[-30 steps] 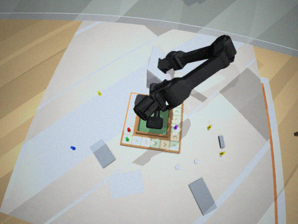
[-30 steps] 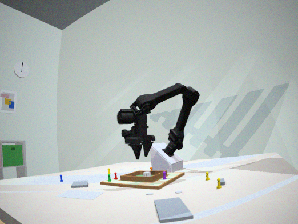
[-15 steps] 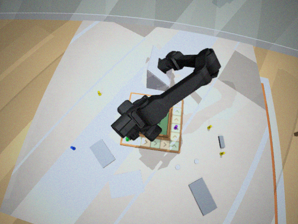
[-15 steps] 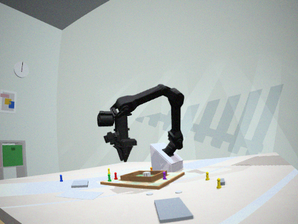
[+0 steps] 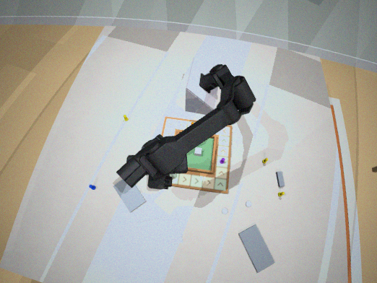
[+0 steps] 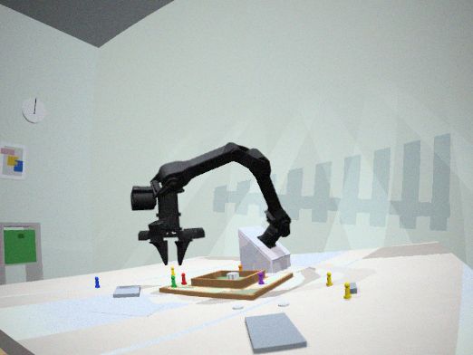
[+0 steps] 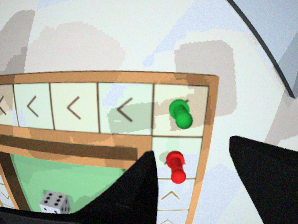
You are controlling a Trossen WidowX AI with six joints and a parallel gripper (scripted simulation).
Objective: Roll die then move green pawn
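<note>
Now: gripper tip 50 mm above the green pawn. Round my gripper tip: white die (110 mm behind, 120 mm to the left, 50 mm below); then green-felt tray (110 mm behind, 110 mm to the left, 70 mm below); then red pawn (40 mm behind, 50 mm below).
</note>
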